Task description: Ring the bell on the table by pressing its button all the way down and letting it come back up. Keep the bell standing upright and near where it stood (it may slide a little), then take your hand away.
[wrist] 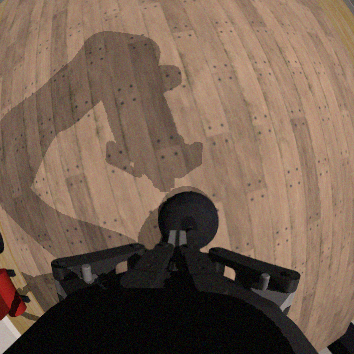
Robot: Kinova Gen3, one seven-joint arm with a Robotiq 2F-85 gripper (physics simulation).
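Places are measured from the arm's base along level axes (x ahead, y left, z up), in centimetres.
Where they show: gripper, between the fingertips: (176,240).
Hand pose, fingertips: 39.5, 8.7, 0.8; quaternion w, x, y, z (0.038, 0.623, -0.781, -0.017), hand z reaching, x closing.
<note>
After its pixels a point has its place, as x, y, z.
The bell (186,207) @(40.8, 7.2, -5.4) is a dark, round dome that stands upright on the wooden table, in the lower middle of the wrist view. A small darker knob, its button (188,221) @(39.2, 7.2, -4.7), shows faintly near the dome's middle. My gripper (176,240) @(39.5, 8.7, 0.8) is shut and empty. Its fingertips overlap the lower part of the dome in the view, just below the button. Whether they touch the bell cannot be told, and the fingers hide part of the dome's near edge.
The wooden table (250,150) @(46.2, -3.7, -9.2) has a yellowish edge at the upper right and lower left. The arm's shadow falls across its left and middle. A red object (9,295) with dark parts shows at the lower left, and a dark object (344,341) at the lower right corner.
</note>
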